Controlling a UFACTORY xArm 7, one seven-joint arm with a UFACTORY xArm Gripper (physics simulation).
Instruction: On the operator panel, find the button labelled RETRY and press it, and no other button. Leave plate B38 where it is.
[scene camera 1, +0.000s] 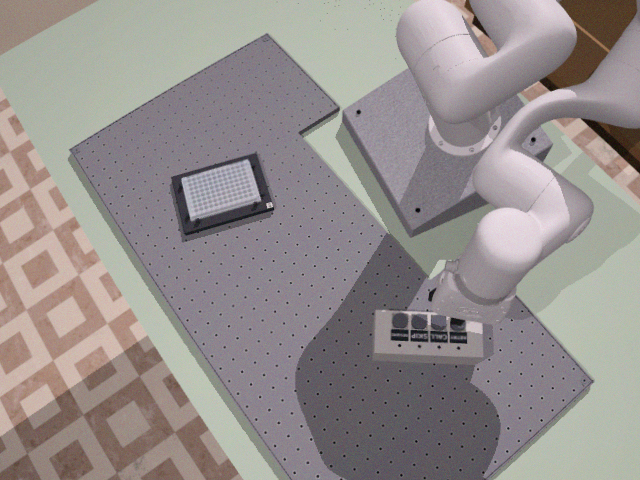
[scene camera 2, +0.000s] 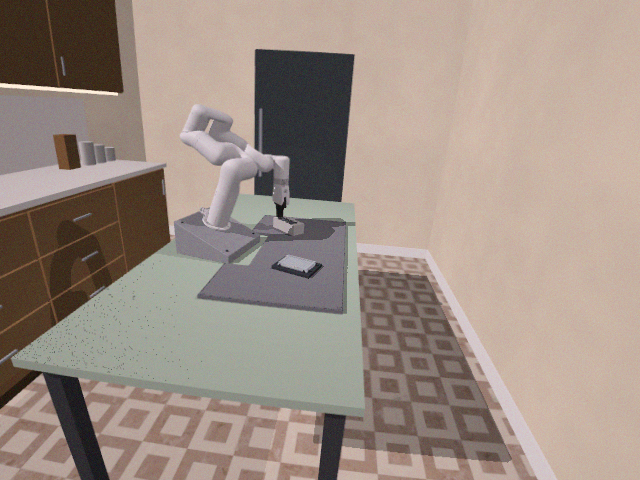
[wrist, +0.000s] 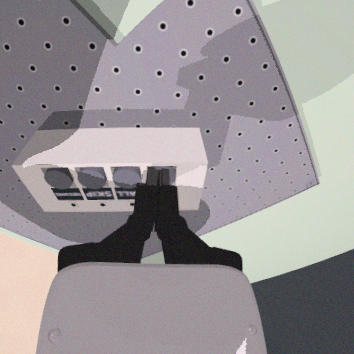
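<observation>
The operator panel is a pale box with four round dark buttons in a row. In scene camera 1 its labels read RESUME, SKIP, CALL and RETRY from left to right. My gripper is shut and empty. Its fingertips are at the RETRY button, at the right end of the row in the wrist view, and seem to touch it. The fingers cover part of that button and its label. How far the button is pushed in cannot be told. Plate B38 sits level in its black holder.
The CALL button is directly beside my fingertips, with the SKIP button beyond it. The panel and holder stand on a grey perforated board. The arm's base block is beside the board.
</observation>
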